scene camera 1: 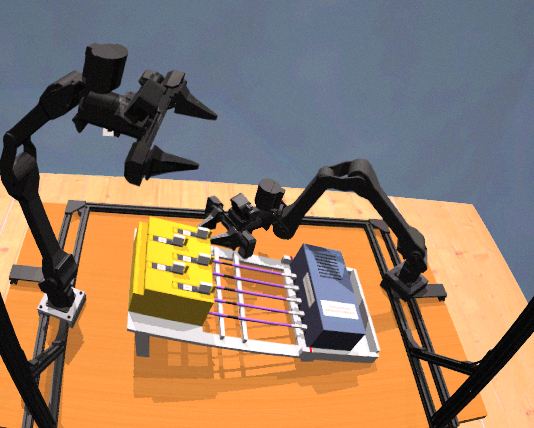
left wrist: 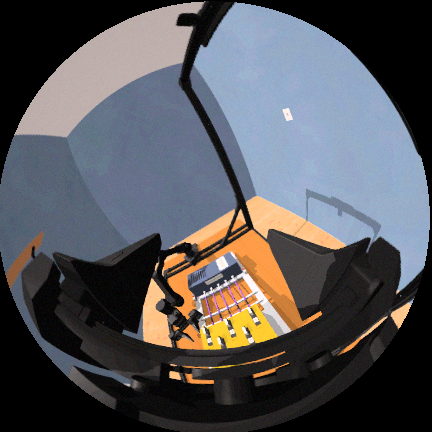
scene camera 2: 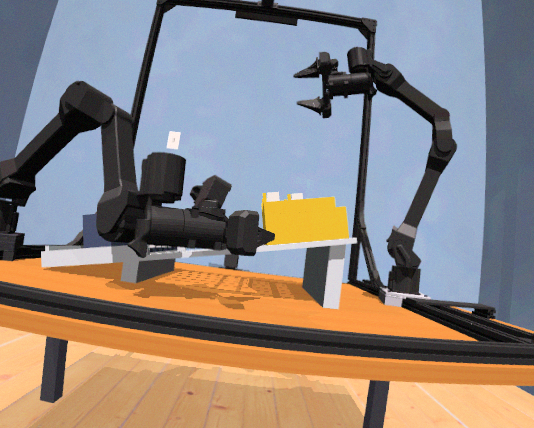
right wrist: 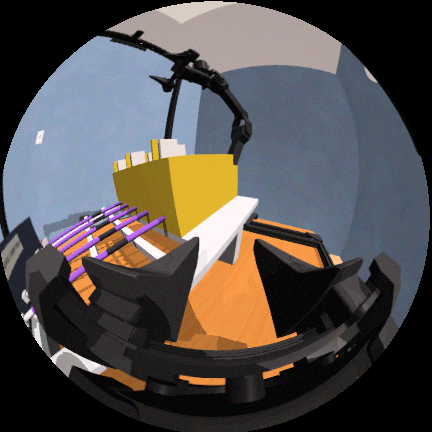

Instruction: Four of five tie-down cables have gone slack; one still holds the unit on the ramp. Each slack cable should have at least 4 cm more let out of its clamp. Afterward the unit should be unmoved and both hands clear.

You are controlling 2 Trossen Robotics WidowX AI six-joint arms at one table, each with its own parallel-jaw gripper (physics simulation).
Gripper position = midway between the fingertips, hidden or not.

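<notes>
My left gripper is open and holding nothing, and you'd find it in scene camera 1 at point(scene camera 1: 208, 141), in scene camera 2 at point(scene camera 2: 295, 90), in the left wrist view at point(left wrist: 214, 236) and in the right wrist view at point(right wrist: 154, 64). My right gripper point(scene camera 2: 266, 236) is visible too, and it's also there at point(scene camera 1: 200, 235) and at point(right wrist: 226, 242). Then there's a dark blue unit point(scene camera 1: 330, 317), and that unit shows at point(scene camera 2: 91, 239) and at point(right wrist: 27, 243) as well.
</notes>
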